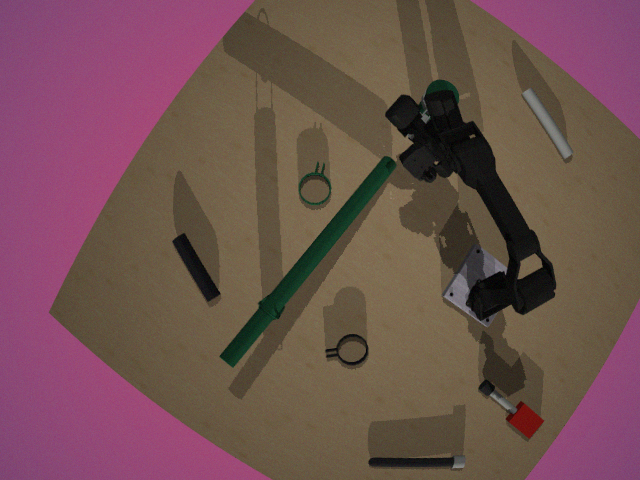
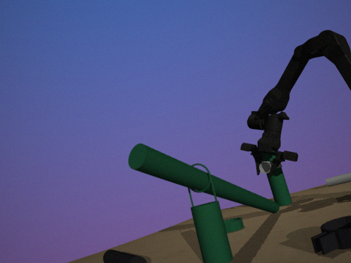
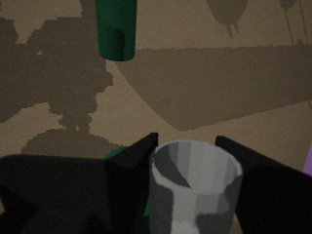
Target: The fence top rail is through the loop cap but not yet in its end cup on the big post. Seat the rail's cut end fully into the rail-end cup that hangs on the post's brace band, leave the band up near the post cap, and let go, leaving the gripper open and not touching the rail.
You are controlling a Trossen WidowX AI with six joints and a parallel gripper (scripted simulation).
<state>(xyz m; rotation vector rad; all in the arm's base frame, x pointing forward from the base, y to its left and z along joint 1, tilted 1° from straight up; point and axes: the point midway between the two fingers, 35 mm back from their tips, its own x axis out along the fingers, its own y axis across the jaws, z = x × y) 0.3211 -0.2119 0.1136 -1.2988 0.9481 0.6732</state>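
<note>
Now: gripper tip 30 mm below the rail-end cup, 20 mm to the left of it and 20 mm past it. The rest, counted from my gripper tip: short green post: 440 mm to the left, 70 mm ahead, 10 mm below; then black cylinder: 460 mm to the left, 250 mm ahead, 100 mm below; then white tube: 320 mm behind, 260 mm to the right, 100 mm below.
</note>
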